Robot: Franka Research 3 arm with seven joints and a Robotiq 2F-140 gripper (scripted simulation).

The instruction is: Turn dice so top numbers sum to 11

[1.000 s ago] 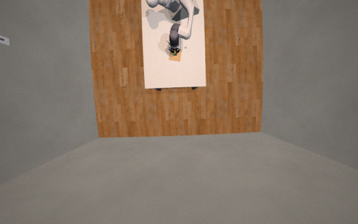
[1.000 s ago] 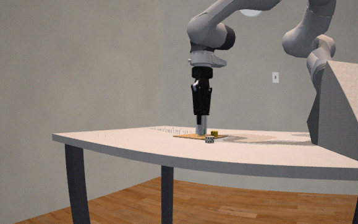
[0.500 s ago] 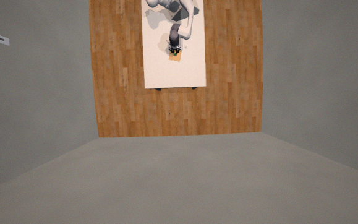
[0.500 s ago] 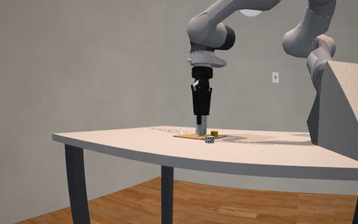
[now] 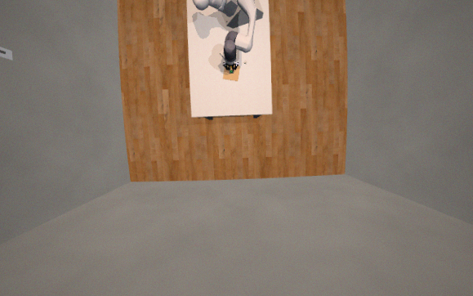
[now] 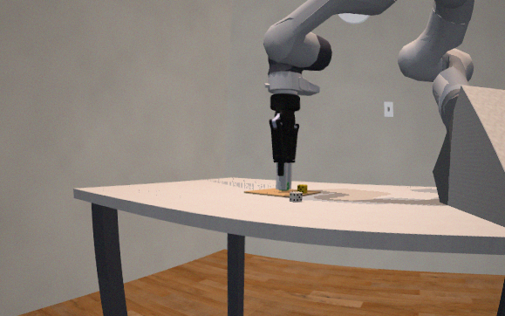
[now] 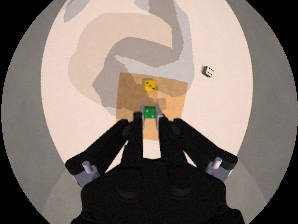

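Right now the green die is 3 cm below my hand. The rest, counted from my hand: yellow die (5 cm behind, 3 cm below); then white die (8 cm behind, 13 cm to the left, 3 cm below); then tan mat (4 cm below).
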